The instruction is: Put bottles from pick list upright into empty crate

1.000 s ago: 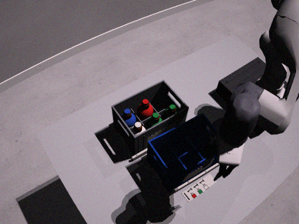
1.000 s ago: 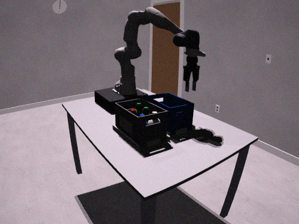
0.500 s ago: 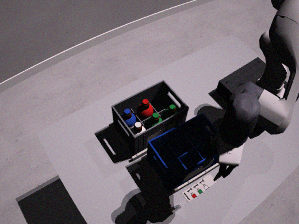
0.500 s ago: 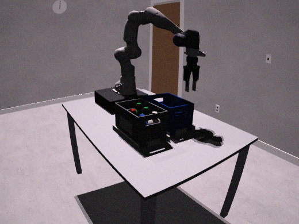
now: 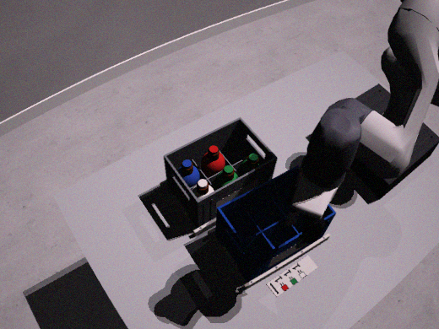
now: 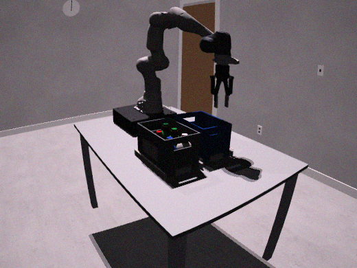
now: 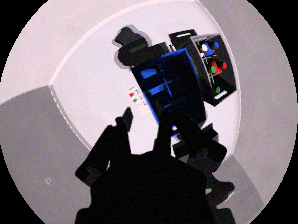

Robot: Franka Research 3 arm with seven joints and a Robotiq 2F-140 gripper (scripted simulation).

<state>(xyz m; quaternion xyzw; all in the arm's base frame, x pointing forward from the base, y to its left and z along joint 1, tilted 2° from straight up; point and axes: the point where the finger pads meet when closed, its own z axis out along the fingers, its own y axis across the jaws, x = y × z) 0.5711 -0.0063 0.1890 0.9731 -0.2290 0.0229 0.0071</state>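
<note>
Now: hand 360 mm to the left of the red-label bottle, 180 mm above it and 80 mm past it. The rest, counted from my hand: white-labelled bottle 300 mm to the right, 180 mm below, 20 mm ahead; then blue crate 180 mm below, 90 mm to the right, 50 mm behind; then pick list 270 mm below, 40 mm to the left, 10 mm behind.
</note>
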